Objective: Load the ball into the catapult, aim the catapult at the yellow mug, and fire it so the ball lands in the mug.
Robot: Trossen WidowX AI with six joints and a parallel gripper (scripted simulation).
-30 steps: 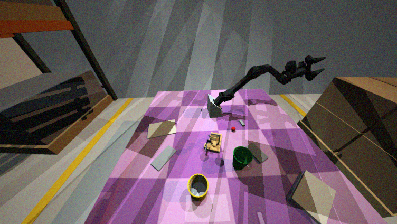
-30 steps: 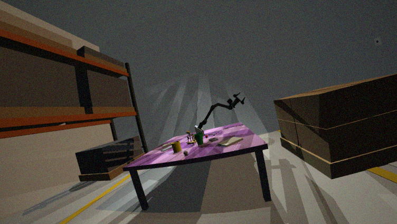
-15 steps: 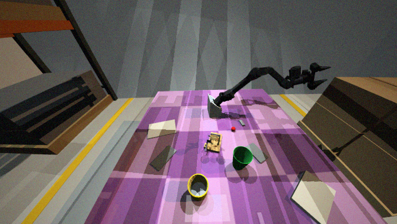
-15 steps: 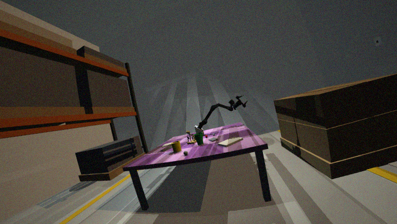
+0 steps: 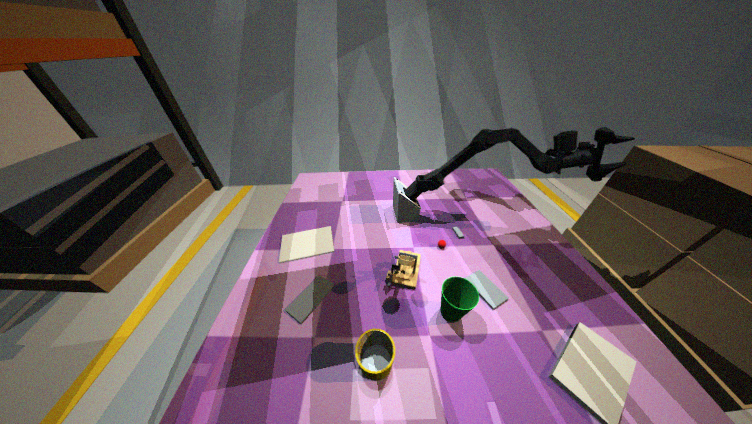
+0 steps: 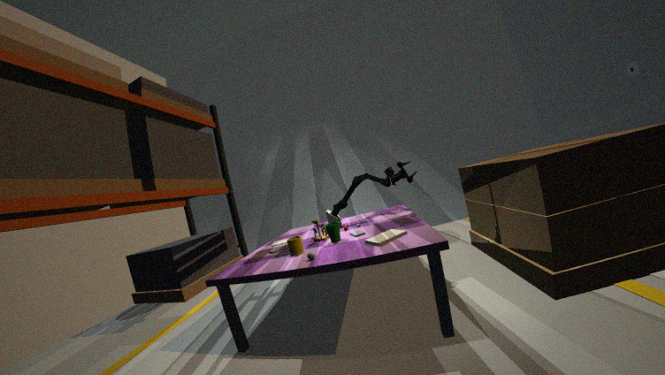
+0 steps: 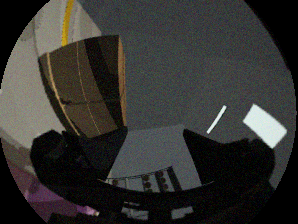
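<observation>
The wooden catapult lies 82 cm to the right of my gripper tip, 28 cm below it and 18 cm ahead of it. From my gripper tip the other things lie so: red ball (63 cm to the right, 34 cm below, 6 cm ahead); small grey block (54 cm to the right, 35 cm below, 1 cm behind); white board (50 cm ahead, 37 cm to the right, 35 cm below).
</observation>
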